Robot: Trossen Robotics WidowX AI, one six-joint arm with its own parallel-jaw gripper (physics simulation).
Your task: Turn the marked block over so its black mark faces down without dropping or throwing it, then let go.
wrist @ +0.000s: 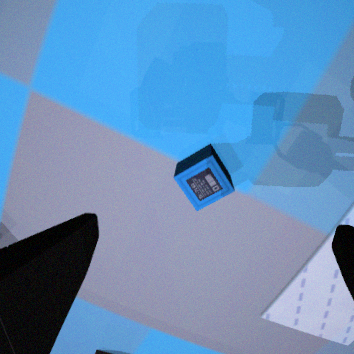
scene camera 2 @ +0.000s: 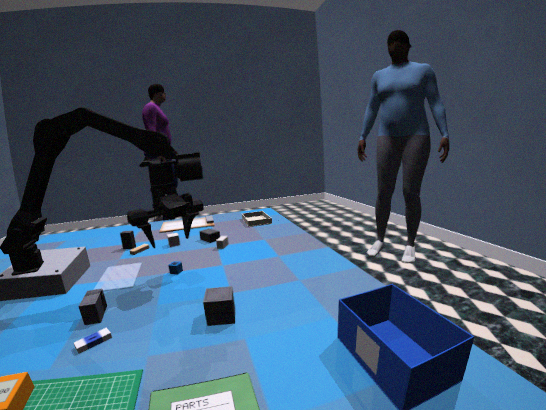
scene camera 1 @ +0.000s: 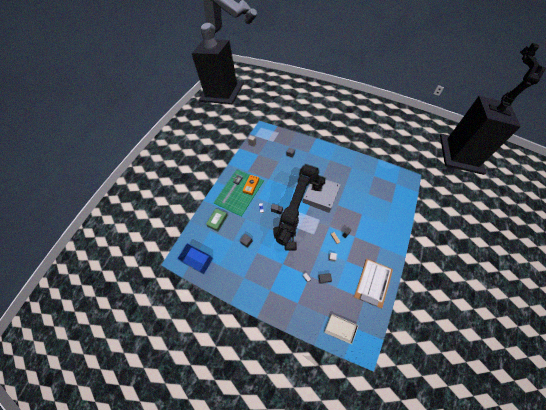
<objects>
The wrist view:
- my gripper: 216, 231
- blue cube: 202, 176, on the table
</objects>
